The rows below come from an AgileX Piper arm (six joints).
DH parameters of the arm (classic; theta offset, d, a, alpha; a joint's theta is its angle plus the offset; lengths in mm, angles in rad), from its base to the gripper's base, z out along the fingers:
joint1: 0 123 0 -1.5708
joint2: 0.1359 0 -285.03 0
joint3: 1.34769 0 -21.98 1.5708
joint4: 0 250.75 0 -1.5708
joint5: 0 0 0 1.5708
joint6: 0 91 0 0
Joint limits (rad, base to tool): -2.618..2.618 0..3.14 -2.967..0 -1.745..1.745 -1.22..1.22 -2.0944..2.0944
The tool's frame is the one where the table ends.
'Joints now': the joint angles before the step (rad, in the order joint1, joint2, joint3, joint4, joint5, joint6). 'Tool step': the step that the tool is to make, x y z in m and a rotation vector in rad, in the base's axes. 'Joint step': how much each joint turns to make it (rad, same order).
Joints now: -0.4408 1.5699 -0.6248 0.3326 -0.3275 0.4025
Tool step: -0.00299 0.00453 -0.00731 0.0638 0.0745 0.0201
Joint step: 0.0000 0.0000 0.0000 0.0018 0.1001 0.0000
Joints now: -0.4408 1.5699 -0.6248 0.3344 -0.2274 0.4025
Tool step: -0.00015 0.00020 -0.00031 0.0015 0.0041 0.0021
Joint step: -0.0001 0.0000 0.0000 -0.0003 0.0045 -0.0017
